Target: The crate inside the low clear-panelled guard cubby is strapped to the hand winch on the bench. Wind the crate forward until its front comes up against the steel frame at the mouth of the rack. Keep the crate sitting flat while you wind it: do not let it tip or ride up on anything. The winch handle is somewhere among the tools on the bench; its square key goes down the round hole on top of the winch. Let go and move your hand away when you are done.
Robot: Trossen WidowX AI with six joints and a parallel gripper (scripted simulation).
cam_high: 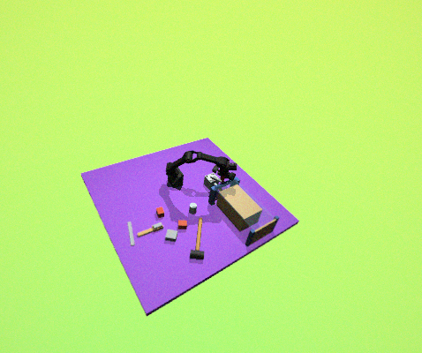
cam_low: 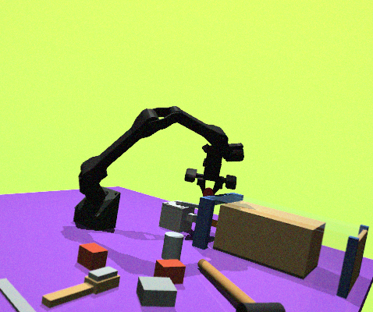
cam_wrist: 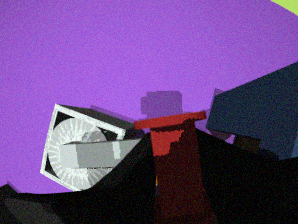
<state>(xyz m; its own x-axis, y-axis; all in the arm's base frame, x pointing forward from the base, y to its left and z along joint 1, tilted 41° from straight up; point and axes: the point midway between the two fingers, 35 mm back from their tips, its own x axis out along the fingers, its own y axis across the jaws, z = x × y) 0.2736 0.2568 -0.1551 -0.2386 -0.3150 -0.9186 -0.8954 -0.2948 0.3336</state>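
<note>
My gripper tip is now 3 cm to the left of the winch handle, 3 cm past it and 3 cm above it. The rest, counted from my gripper tip: red knob: 1 cm to the right, 1 cm ahead; grey winch: 10 cm below, 10 cm behind, 7 cm to the right; grey block: 60 cm to the right, 22 cm ahead, 11 cm below.
</note>
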